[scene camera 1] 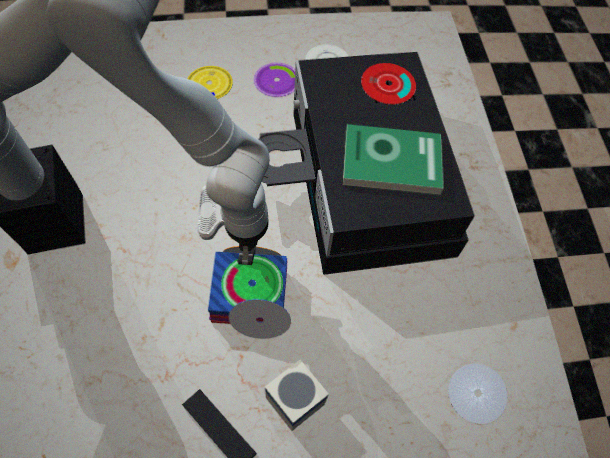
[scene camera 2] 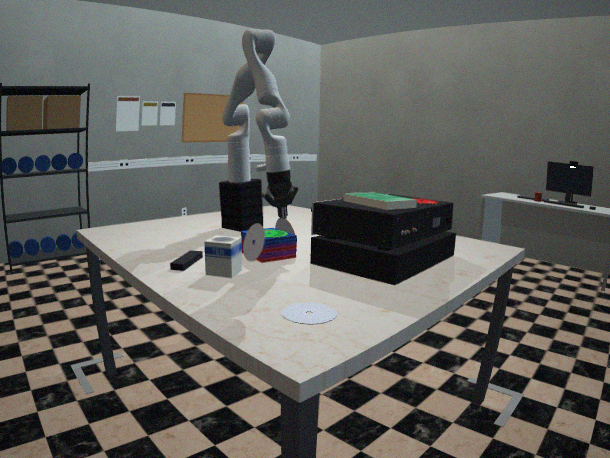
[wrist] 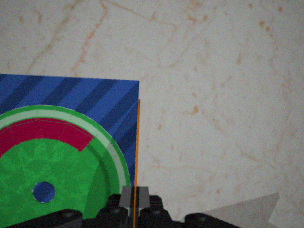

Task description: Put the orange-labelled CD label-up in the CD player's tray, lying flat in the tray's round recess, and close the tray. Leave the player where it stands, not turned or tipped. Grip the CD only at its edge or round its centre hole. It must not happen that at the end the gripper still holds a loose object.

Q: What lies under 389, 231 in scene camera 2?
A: A player.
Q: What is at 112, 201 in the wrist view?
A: My gripper.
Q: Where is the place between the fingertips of my gripper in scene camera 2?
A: At 283, 218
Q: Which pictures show the player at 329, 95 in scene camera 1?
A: Scene camera 1 and scene camera 2 only.
